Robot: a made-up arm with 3 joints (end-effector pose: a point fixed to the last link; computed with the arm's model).
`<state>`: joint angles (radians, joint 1 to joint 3).
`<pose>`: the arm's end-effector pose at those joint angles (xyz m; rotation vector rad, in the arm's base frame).
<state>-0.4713 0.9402 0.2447</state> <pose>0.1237 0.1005 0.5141 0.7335 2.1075 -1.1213</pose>
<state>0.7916 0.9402 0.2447</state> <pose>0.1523 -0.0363 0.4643 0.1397 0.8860 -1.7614</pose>
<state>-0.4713 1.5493 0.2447</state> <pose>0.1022 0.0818 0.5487 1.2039 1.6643 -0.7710</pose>
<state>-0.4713 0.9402 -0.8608</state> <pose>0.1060 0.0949 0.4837 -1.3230 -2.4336 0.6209</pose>
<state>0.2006 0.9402 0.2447</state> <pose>0.1349 0.0348 0.4649 0.4188 1.4844 -1.5378</pose>
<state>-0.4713 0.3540 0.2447</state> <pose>0.1200 0.1156 0.4738 0.1500 2.4410 -1.4270</pose>
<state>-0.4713 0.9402 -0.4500</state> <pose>0.1148 0.0929 0.4942 1.2584 2.6607 -0.9451</pose>
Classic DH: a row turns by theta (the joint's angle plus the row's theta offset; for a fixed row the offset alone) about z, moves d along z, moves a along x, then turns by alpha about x. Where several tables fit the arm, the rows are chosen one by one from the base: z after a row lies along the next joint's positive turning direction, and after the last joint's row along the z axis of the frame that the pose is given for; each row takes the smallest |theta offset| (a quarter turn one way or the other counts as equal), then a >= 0, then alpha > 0; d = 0 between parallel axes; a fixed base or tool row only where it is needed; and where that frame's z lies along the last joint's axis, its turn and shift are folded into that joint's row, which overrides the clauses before.
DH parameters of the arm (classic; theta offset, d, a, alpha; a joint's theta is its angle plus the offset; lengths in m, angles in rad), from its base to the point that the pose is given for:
base (fixed): -1.3308 0.5986 0.0358 1.4762
joint 1: -1.4651 -0.084 0.131 -1.5981
joint 2: -1.4728 -0.0864 -0.0326 1.4682
joint 3: -0.2773 -0.0436 -0.0273 -1.5708
tool (fixed): 0 0.02 0 0

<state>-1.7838 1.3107 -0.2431</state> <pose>0.1259 0.0821 0.6566 -1.4273 -2.1620 -0.5332</pose>
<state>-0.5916 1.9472 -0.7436</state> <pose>0.0896 0.0779 0.5420 1.8708 2.1071 0.3517</pose>
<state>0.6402 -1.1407 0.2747</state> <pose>0.0817 -0.1071 0.3937 0.6728 -0.8401 2.0923</pose>
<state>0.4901 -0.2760 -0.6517</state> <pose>0.1077 -0.0669 0.4055 -0.6928 -1.2221 2.3113</pose>
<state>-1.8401 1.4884 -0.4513</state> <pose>0.1206 0.0748 0.6593 -1.4808 -1.8454 -0.7416</pose>
